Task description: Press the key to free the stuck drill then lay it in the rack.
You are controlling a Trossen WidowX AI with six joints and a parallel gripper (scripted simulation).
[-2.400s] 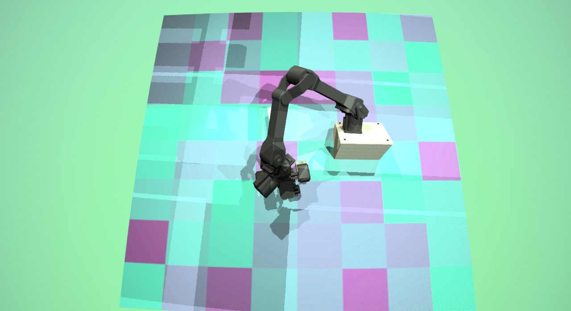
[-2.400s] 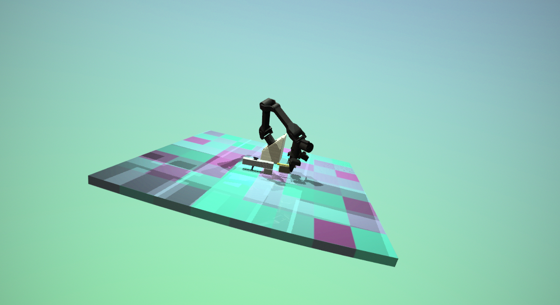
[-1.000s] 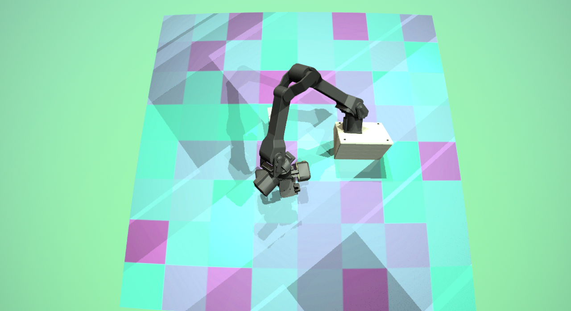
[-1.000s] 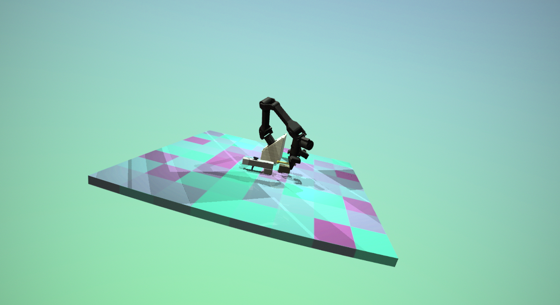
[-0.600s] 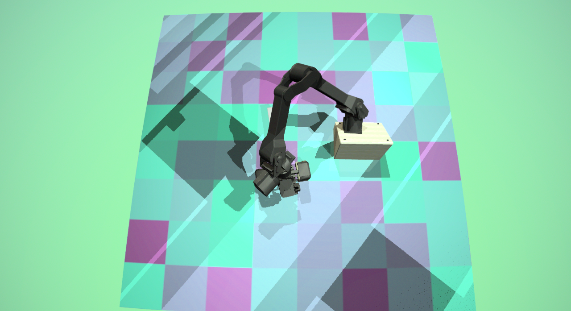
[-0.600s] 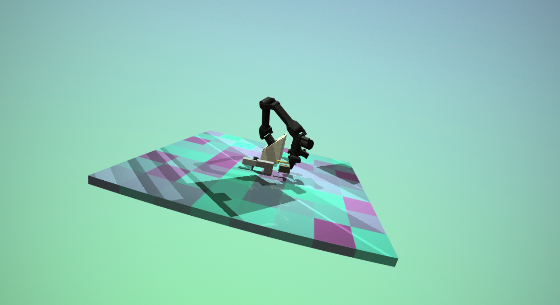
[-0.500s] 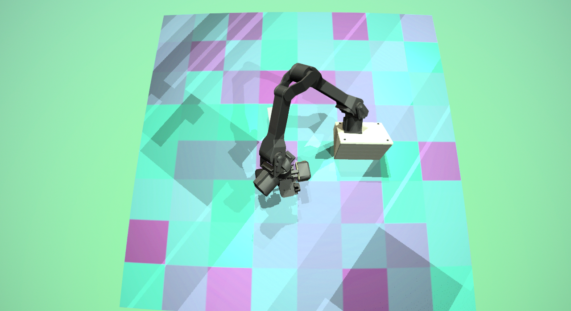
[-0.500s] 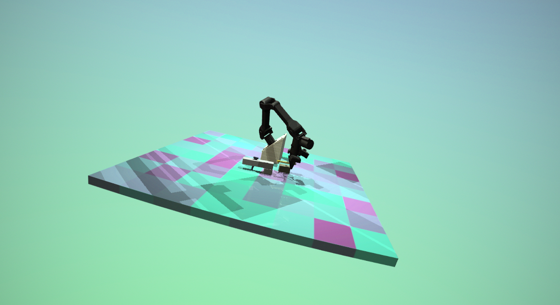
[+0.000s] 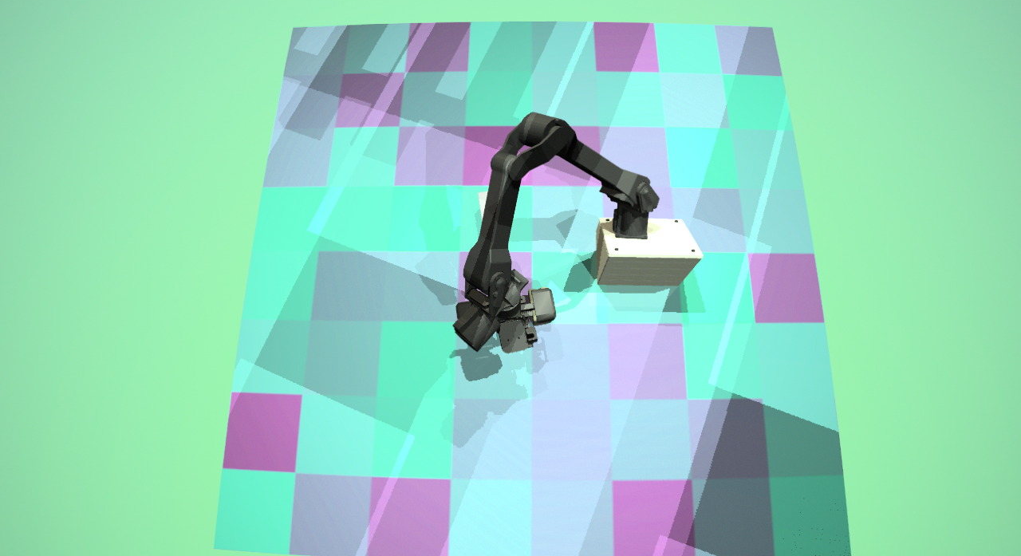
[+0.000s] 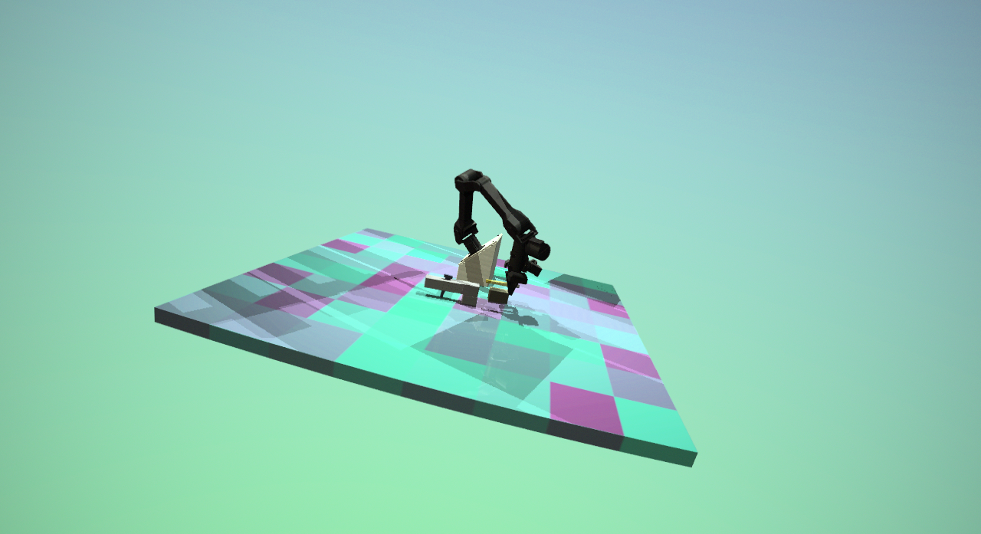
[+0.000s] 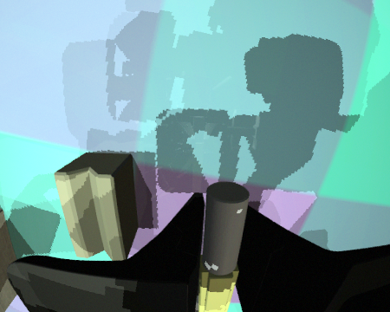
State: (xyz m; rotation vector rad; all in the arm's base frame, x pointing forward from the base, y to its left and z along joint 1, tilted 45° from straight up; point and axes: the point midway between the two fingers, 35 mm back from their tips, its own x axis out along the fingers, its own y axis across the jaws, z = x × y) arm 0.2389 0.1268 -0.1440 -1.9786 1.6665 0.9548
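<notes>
Right now the drill is 40 mm to the right of my gripper tip, 30 mm above it and 10 mm ahead of it. Also, from my gripper tip: grey fixture: 190 mm to the right, 50 mm ahead, 10 mm below; olive rack: 60 mm behind, 50 mm to the right, 30 mm below.
</notes>
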